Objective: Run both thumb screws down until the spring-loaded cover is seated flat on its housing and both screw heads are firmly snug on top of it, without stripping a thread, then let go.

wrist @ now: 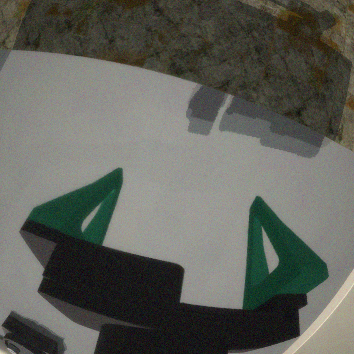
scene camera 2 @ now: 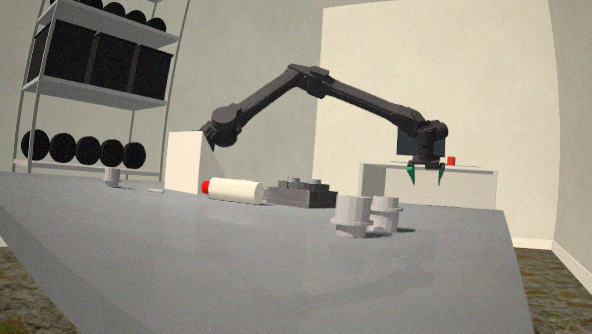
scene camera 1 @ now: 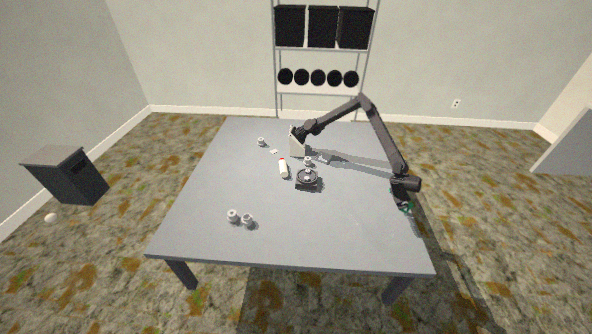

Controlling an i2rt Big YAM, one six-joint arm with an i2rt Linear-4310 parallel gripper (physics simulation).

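Frame: origin at the arm's base, x ahead, y left, z up, level; metres.
Where they show: gripper, fingertip midpoint: (wrist: 188,188) (scene camera 2: 426,184) (scene camera 1: 402,205); arm's base at its link origin: (scene camera 2: 194,151) (scene camera 1: 297,136).
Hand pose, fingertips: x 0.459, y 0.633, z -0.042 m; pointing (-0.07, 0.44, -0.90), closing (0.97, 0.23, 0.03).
Things, the pixels of their top centre, and the offset from my fingertips. "spot": a spot on its surface instead.
- dark square housing at its top centre: (scene camera 2: 304,182) (scene camera 1: 307,175) dx -0.144, dy -0.515, dz -0.018 m
- dark round cover at a spot on its surface: (scene camera 1: 299,176) spot: dx -0.130, dy -0.558, dz -0.023 m
- white bottle at its top centre: (scene camera 2: 231,179) (scene camera 1: 283,163) dx -0.225, dy -0.680, dz -0.024 m
- grey flanged knob at its top centre: (scene camera 1: 307,158) dx -0.315, dy -0.536, dz -0.025 m
The dark square housing (scene camera 1: 306,187) (scene camera 2: 295,198) (wrist: 31,332) stands near the table's middle; a corner of it shows at the lower left in the wrist view. The dark round cover (scene camera 1: 299,176) is on top. Two small grey thumb screws stand on it: one screw (scene camera 1: 307,171) (scene camera 2: 293,179) and another screw (scene camera 1: 307,178) (scene camera 2: 314,181). Any gap under the cover or the heads is too small to tell. My gripper (scene camera 1: 400,202) (scene camera 2: 425,184) (wrist: 188,188) is open and empty, pointing down above the table's right edge area, well to the right of the housing.
A white bottle (scene camera 1: 283,169) (scene camera 2: 235,190) with a red cap lies left of the housing. A grey flanged knob (scene camera 1: 308,160) stands behind it. Two knobs (scene camera 1: 232,216) (scene camera 1: 247,219) stand front left, another knob (scene camera 1: 261,141) (scene camera 2: 112,177) back left. A white block (scene camera 1: 296,146) (scene camera 2: 183,162) is at the arm's base.
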